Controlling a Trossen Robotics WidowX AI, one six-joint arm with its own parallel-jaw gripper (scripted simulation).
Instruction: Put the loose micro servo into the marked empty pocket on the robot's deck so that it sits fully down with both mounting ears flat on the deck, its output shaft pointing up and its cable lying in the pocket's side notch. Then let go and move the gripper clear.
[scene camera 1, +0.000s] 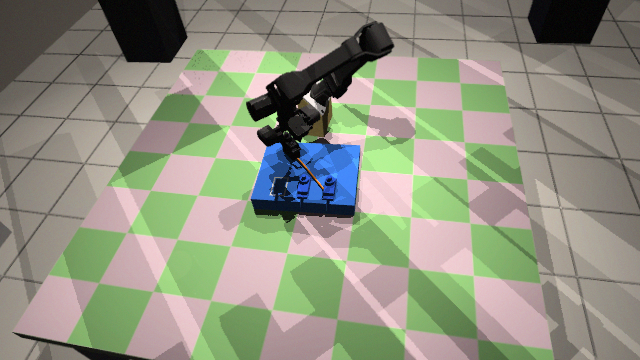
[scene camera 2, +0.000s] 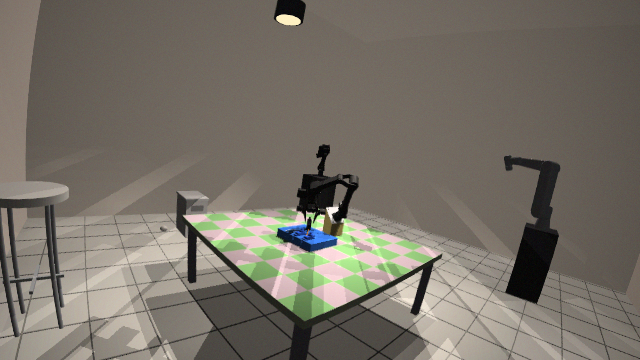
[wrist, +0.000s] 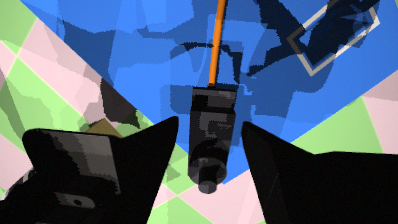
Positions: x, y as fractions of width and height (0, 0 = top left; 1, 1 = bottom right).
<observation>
I see my gripper (scene camera 1: 0.46, 0.40).
My gripper is seen too in the wrist view (wrist: 0.53, 0.56).
</observation>
